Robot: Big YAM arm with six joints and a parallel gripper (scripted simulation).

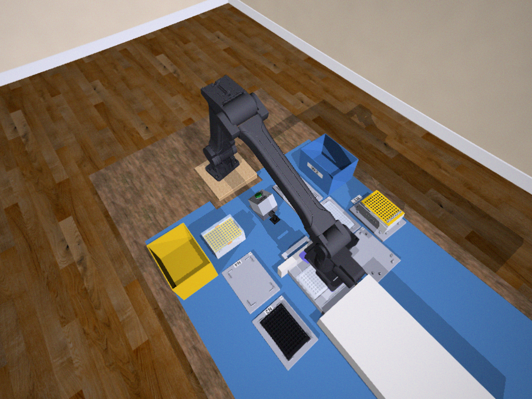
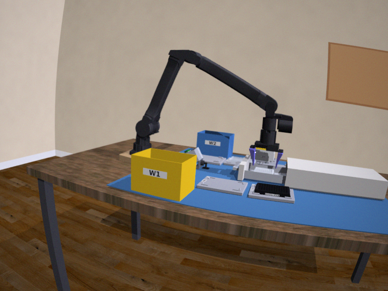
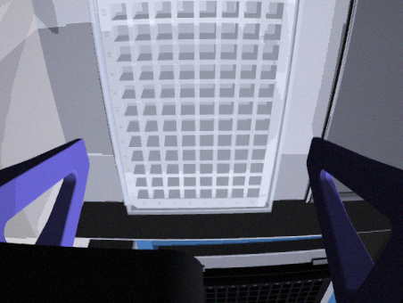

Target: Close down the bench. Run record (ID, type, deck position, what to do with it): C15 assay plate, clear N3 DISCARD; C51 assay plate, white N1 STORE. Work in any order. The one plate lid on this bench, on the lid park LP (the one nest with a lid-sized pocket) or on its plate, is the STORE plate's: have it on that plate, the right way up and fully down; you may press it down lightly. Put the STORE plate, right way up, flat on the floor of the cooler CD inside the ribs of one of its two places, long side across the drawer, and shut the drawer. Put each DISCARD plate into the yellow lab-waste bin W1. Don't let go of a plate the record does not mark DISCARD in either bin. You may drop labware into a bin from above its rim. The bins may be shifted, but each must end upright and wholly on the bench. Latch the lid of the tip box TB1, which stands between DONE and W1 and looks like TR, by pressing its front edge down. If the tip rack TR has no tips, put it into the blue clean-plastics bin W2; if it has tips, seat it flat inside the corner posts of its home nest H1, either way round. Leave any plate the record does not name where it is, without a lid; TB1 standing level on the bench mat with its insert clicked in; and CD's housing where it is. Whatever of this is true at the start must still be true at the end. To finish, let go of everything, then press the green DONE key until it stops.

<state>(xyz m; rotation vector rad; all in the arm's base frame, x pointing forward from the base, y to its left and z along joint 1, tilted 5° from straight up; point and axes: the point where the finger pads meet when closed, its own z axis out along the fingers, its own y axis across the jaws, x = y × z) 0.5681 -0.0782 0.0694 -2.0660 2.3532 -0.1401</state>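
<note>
Right now my hand is 3 cm above the clear plate lid. From my hand the other things lie so: cooler drawer (4 cm ahead, 3 cm below); then white plate (4 cm below); then white cooler CD (17 cm ahead, 2 cm to the right, 3 cm below).
</note>
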